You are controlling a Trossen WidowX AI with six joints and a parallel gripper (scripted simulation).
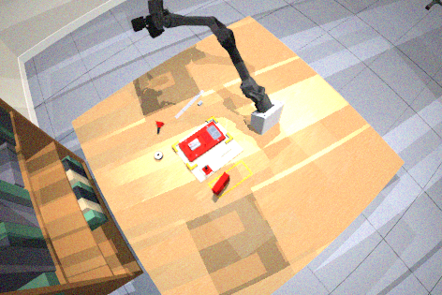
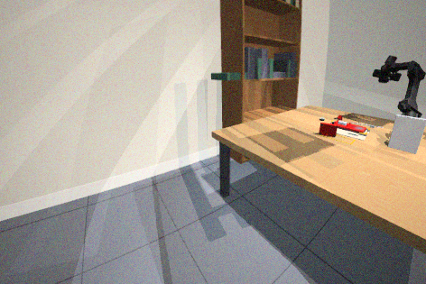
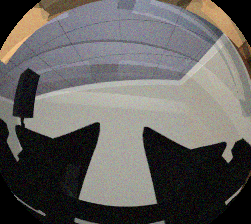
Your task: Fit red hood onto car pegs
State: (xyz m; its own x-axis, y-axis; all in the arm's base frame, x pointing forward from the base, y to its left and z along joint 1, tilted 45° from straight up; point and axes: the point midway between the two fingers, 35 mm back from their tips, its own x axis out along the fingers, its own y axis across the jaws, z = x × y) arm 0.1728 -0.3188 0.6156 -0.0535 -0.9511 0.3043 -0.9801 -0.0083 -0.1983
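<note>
Right now the red hood is 81 cm to the left of my gripper tip, 29 cm below it and 19 cm ahead of it. Round my gripper tip: grey engine block (59 cm to the left, 30 cm below, 16 cm ahead); then grey bar (37 cm to the left, 32 cm below, 5 cm ahead).
</note>
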